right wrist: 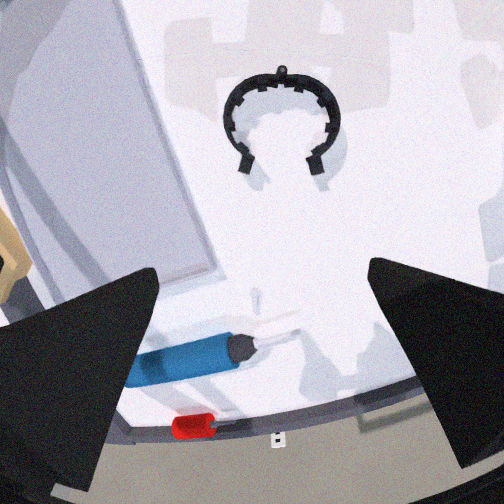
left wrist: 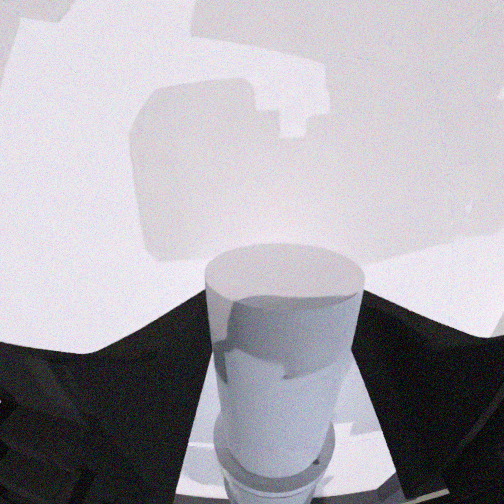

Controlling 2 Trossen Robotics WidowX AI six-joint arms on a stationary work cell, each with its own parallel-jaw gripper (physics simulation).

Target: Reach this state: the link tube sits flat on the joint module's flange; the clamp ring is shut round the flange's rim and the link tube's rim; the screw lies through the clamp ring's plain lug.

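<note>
In the left wrist view the pale grey link tube (left wrist: 282,360) stands upright on the white surface, its wider rim (left wrist: 274,465) at the bottom. My left gripper (left wrist: 285,305) is shut on the link tube, with the black fingers pressed against both its sides. In the right wrist view the black clamp ring (right wrist: 282,120) lies open on the surface, its two lugs pointing towards me. My right gripper (right wrist: 262,285) is open and empty, well short of the ring. A small pale screw (right wrist: 255,300) lies between its fingers on the surface. The joint module is not in view.
A blue-handled screwdriver (right wrist: 185,357) lies near the right gripper's left finger. A red-handled tool (right wrist: 192,426) lies at the mat's dark edge. A grey tray (right wrist: 110,165) stands at the left, with a tan block (right wrist: 10,255) beyond it.
</note>
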